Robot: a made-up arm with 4 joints.
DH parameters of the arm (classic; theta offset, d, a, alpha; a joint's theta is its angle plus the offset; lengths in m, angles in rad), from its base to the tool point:
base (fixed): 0 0 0 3.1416
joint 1: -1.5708 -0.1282 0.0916 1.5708
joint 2: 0 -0.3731 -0.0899 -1.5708
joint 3: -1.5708 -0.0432 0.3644 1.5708
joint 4: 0 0.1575 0.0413 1.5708
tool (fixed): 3.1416 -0.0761 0 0
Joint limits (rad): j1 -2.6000..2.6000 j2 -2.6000..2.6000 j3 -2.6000..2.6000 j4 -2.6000..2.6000
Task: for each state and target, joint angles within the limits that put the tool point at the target. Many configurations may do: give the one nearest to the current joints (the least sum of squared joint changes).
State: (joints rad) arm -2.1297 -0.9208 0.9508 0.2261
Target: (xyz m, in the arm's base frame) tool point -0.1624 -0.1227 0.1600
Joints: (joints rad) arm -2.2514 -0.6346 0.8849 0.2471
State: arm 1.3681 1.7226 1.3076 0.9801
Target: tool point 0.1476 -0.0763 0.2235
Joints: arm 1.7865 2.2265 0.4118 1.4985
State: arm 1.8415 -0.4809 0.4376 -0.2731
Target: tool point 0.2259 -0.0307 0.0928
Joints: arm 1.7472 0.0696 0.8993 -0.1507
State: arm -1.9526 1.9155 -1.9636 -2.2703
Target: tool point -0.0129 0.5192 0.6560
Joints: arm -1.4073 1.3710 -1.5225 -1.9595
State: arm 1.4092 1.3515 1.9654 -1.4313
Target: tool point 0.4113 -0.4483 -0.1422
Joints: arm 1.4335 1.0317 2.1866 -1.5072
